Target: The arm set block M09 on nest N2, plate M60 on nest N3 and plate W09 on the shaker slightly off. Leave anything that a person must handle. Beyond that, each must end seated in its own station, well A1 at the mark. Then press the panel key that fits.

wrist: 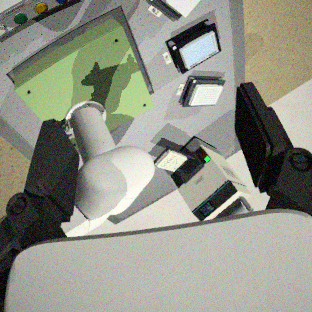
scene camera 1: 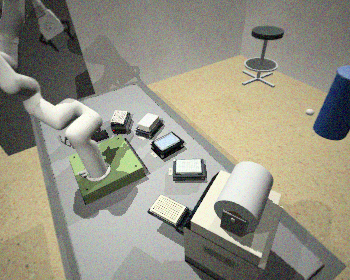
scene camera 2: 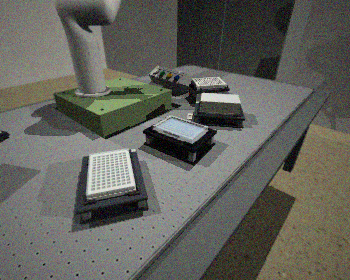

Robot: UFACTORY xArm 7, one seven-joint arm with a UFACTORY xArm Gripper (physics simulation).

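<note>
The white block M09 (scene camera 1: 149,122) (scene camera 2: 220,106) (wrist: 189,4) rests on dark nest N2, partly cut off in the wrist view. The plate with a pale blue top (scene camera 1: 168,141) (scene camera 2: 181,129) (wrist: 200,50), apparently M60, lies on the black nest (scene camera 2: 170,145) beside it. The white plate at the far end (scene camera 1: 120,117) (scene camera 2: 209,82), apparently W09, sits on the dark shaker. Small seating offsets and the A1 marks cannot be made out. The button panel (scene camera 2: 167,75) (wrist: 30,15) shows green, yellow and blue keys. My gripper (scene camera 1: 62,42) (wrist: 149,120) is open and empty, high above the bench.
Another white well plate (scene camera 1: 189,166) (scene camera 2: 111,172) (wrist: 206,95) sits on a dark nest. A cream plate (scene camera 1: 169,208) (wrist: 171,161) lies at the boxy instrument (scene camera 1: 220,220) (wrist: 210,185), which shows a green light. The green arm base (scene camera 1: 127,167) (scene camera 2: 135,112) (wrist: 45,95) stands beside the nests.
</note>
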